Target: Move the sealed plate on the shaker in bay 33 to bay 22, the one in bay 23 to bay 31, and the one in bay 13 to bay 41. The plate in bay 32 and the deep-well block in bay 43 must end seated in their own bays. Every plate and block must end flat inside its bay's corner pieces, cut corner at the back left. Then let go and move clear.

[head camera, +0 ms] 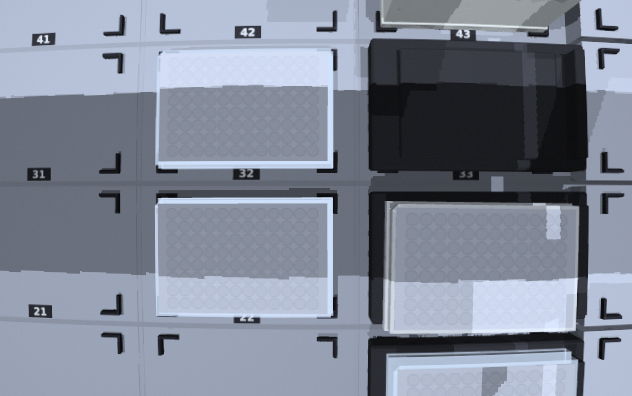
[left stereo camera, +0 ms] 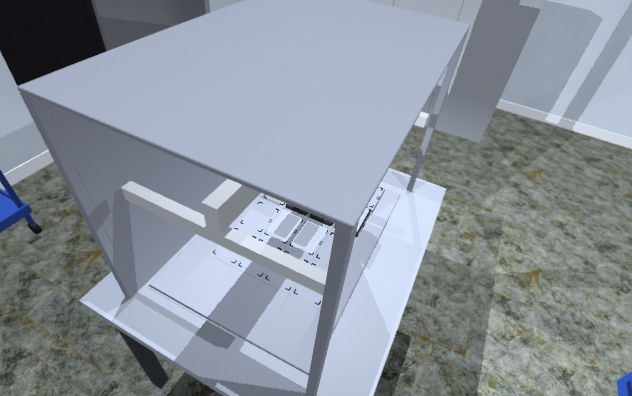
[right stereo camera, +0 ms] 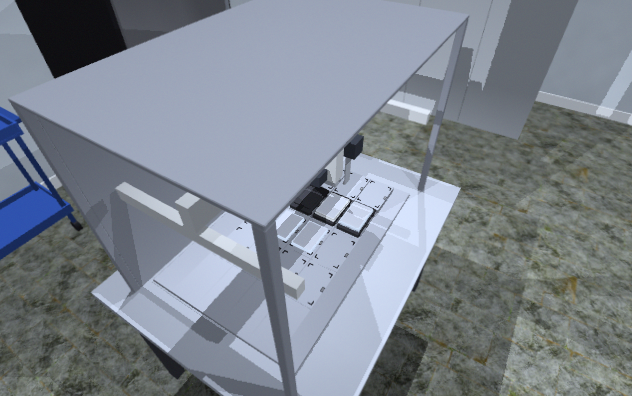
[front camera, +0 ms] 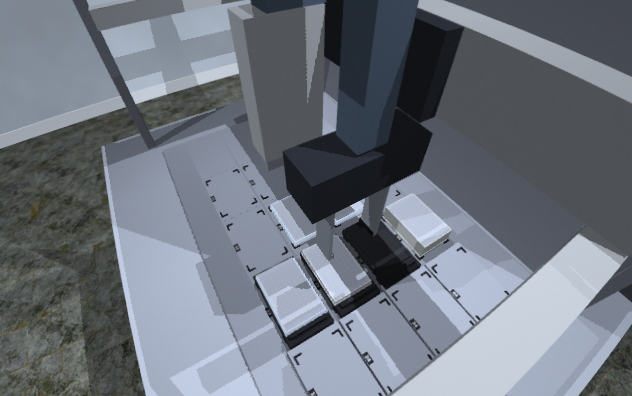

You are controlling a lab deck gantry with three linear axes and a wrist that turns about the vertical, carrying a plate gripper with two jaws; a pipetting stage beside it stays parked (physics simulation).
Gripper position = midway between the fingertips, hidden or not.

Note:
I see my gripper (front camera: 346, 238), a sealed plate (front camera: 294, 302), a sealed plate (head camera: 214, 257), a deep-well block (front camera: 418, 226), a sealed plate (head camera: 227, 108) and an enclosure roof (left stereo camera: 311, 110).
The enclosure roof shows as well in the right stereo camera view (right stereo camera: 242, 111). The right stereo camera view does not show the deep-well block, which is hidden by the enclosure roof.

